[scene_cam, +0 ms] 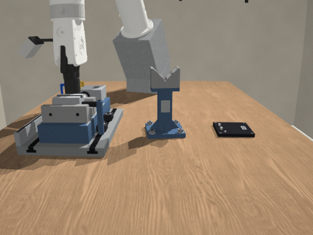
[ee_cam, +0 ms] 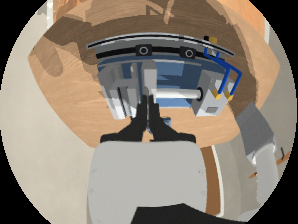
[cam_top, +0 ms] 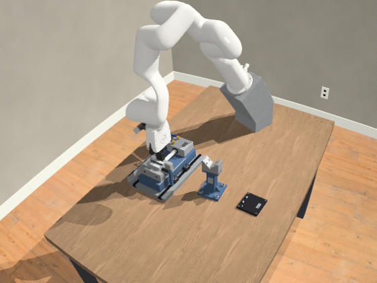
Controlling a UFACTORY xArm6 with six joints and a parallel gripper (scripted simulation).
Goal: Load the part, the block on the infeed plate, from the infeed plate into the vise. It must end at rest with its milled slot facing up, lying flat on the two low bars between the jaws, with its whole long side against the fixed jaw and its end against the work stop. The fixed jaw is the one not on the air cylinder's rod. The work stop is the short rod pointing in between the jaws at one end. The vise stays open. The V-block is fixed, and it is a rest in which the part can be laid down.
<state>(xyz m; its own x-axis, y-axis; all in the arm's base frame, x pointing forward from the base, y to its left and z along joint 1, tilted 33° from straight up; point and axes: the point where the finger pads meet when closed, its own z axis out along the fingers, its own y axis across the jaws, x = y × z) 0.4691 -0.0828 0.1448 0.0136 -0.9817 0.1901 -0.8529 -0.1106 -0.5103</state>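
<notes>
Right now the part is 30 mm ahead of my hand and 20 mm below it. Round my hand: black stop rod (50 mm to the left, 30 mm below, 30 mm ahead); cylinder rod (60 mm behind, 40 mm below); moving jaw (40 mm below).
</notes>
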